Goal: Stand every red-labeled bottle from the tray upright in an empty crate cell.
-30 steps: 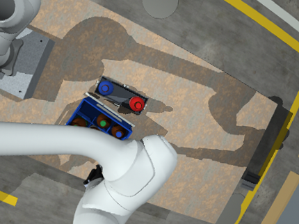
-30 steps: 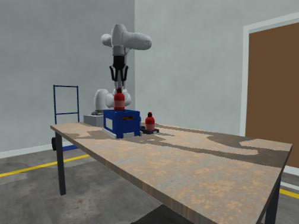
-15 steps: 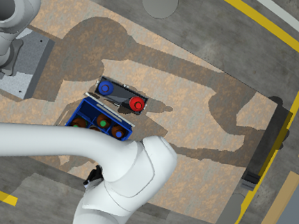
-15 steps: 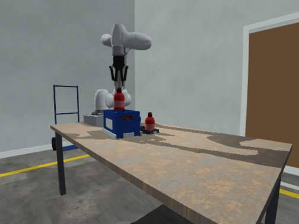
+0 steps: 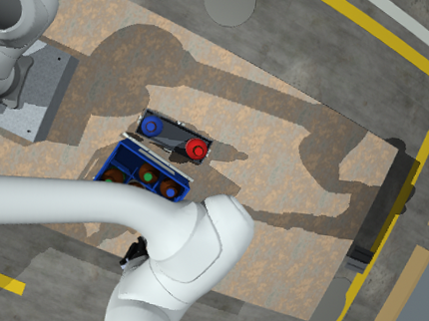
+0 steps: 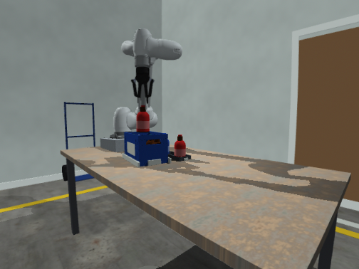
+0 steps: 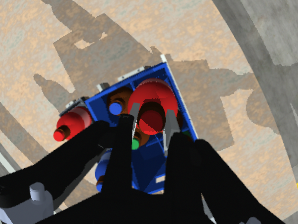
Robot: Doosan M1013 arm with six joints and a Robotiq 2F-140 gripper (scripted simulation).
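The red bottle lies 90 mm below my hand. From my hand the other things lie so: blue-capped bottle 110 mm behind, 260 mm to the left, 270 mm below; then red-labeled bottle 60 mm ahead, 240 mm to the left, 270 mm below; then blue crate 80 mm behind, 60 mm to the left, 270 mm below.
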